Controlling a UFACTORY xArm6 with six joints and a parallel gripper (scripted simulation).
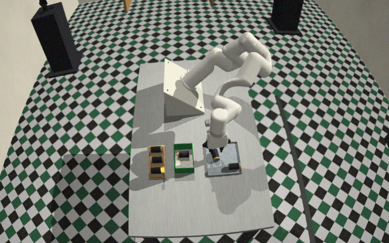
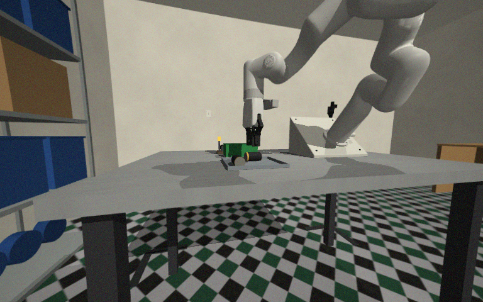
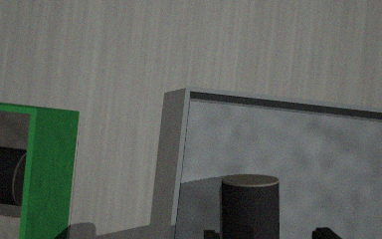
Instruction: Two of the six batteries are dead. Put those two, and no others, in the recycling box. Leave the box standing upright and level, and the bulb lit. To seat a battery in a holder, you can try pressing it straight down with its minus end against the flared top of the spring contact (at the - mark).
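The grey tray is 80 mm below my hand, 40 mm to the left of it and 20 mm ahead of it. Also, from my hand: green recycling box: 170 mm to the right, 60 mm below.
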